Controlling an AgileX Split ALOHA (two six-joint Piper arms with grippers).
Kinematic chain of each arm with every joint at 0, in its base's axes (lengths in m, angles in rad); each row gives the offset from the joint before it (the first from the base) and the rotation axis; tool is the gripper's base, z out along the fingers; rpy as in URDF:
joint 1: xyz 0 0 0.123 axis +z
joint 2: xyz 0 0 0 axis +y
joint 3: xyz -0.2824 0 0.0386 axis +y
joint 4: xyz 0.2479 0 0.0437 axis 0.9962 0 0.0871
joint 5: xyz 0 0 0 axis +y
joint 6: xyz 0.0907 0 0.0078 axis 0.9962 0 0.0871
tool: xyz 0 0 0 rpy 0 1.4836 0
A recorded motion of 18 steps. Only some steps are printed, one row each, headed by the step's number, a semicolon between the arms.
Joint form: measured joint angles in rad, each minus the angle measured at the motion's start. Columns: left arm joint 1, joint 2, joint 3, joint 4, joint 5, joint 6; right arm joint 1, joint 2, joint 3, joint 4, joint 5, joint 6.
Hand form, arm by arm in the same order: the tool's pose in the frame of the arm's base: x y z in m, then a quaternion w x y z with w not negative. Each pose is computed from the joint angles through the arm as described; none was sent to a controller.
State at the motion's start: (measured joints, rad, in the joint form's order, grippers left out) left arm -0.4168 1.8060 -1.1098 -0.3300 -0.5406 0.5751; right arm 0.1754 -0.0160 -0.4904 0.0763 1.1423 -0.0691
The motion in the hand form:
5: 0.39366 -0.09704 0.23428 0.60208 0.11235 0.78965 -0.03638; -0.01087 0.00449 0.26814 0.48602 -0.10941 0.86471 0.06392
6: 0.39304 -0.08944 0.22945 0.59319 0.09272 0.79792 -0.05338; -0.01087 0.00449 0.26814 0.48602 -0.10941 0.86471 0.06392
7: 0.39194 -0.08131 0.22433 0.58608 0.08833 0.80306 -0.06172; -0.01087 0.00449 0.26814 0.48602 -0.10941 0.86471 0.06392
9: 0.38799 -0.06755 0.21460 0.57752 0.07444 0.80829 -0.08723; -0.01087 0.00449 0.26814 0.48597 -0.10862 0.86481 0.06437
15: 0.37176 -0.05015 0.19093 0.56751 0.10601 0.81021 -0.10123; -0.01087 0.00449 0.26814 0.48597 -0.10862 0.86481 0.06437
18: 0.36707 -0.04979 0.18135 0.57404 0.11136 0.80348 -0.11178; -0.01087 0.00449 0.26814 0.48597 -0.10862 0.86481 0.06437
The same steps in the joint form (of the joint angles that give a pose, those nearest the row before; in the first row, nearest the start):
5: 0.1641 -0.0039 0.0241 0.1890 0.1843 -0.3757; 0.0000 0.0000 0.0000 0.0000 0.0000 0.0000
6: 0.1880 -0.0039 0.0388 0.2648 0.1908 -0.4947; 0.0000 0.0000 0.0000 0.0000 0.0000 0.0000
7: 0.2150 -0.0039 0.0566 0.3650 0.1891 -0.5995; 0.0000 0.0000 0.0000 0.0000 0.0000 0.0000
9: 0.2638 -0.0039 0.0979 0.5543 0.1533 -0.8131; 0.0000 0.0000 0.0000 0.0000 0.0000 0.0018
15: 0.3332 -0.0017 0.2066 0.7743 0.0346 -0.9402; 0.0000 0.0000 0.0000 0.0000 0.0000 0.0018
18: 0.3404 0.0143 0.2432 0.7780 -0.0413 -0.9298; 0.0000 0.0000 0.0000 0.0000 0.0000 0.0018

